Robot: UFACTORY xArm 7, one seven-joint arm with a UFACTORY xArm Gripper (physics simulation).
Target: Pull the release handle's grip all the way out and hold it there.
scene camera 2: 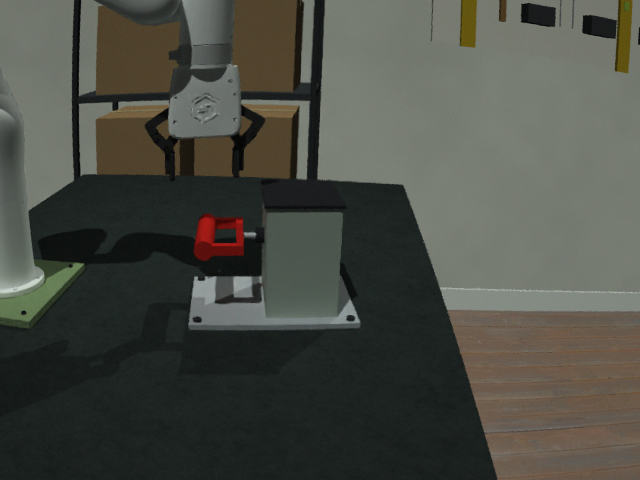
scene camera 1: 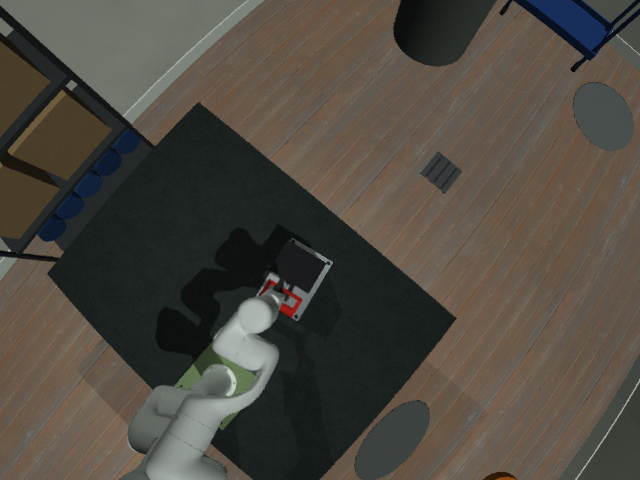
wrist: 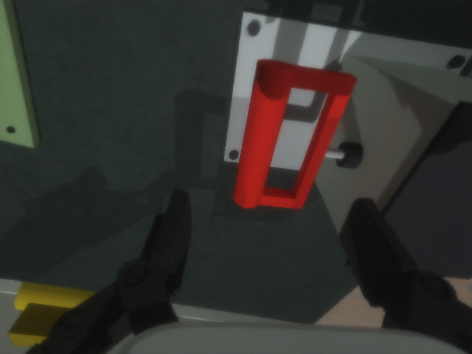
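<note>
The red release handle (scene camera 1: pixel 291 310) (scene camera 2: pixel 205 237) (wrist: pixel 262 142) has a thick round grip bar and an open rectangular frame. A thin pale rod (scene camera 2: pixel 249 235) (wrist: pixel 334 154) joins it to a black collar (scene camera 2: pixel 259 235) (wrist: pixel 352 155) on the grey-green housing (scene camera 2: pixel 302 263) (wrist: pixel 375 115), with a short length of rod showing. The housing stands on a light base plate (scene camera 1: pixel 310 294) (scene camera 2: pixel 310 326) (wrist: pixel 247 75). My gripper (scene camera 1: pixel 284 287) (scene camera 2: pixel 204 176) (wrist: pixel 268 213) is open and empty, pointing down above the handle and apart from it. In the wrist view the handle shows between and beyond the fingertips.
The housing's dark flat top (scene camera 1: pixel 301 266) (scene camera 2: pixel 302 195) rises beside the handle, on the side away from the arm's green mounting plate (scene camera 2: pixel 56 279) (wrist: pixel 15 75). All stand on a dark surface (scene camera 1: pixel 155 206) (scene camera 2: pixel 310 413). A shelf unit (scene camera 2: pixel 316 93) with cardboard boxes (scene camera 2: pixel 134 139) stands behind.
</note>
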